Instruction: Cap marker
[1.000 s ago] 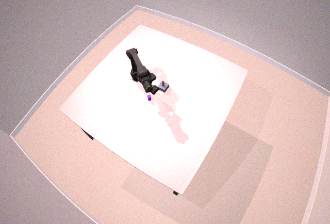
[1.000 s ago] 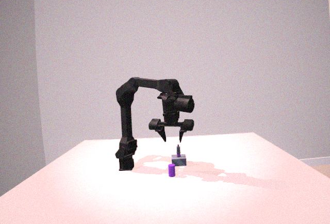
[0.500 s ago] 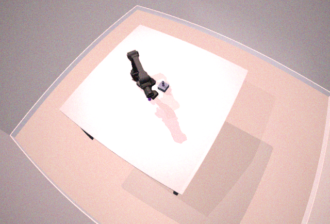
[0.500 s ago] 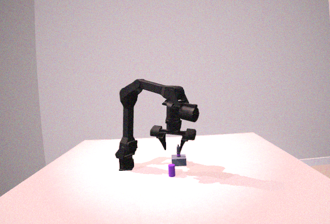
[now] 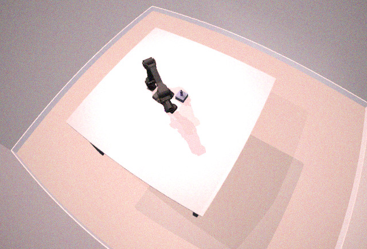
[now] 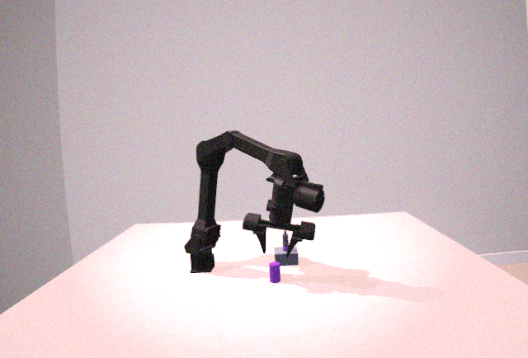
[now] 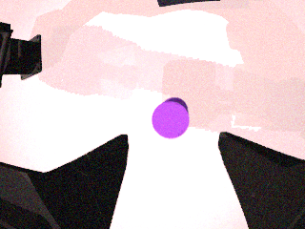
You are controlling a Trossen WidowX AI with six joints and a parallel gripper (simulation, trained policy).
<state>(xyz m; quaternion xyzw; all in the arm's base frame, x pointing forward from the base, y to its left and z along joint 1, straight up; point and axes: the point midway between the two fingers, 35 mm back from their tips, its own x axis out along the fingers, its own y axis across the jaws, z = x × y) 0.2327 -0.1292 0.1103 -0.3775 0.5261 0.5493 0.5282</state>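
Right now the purple cap is 5 cm below my gripper tip and 1 cm to the left of it. Also, from my gripper tip: grey holder block: 16 cm to the left, 6 cm below, 3 cm ahead.
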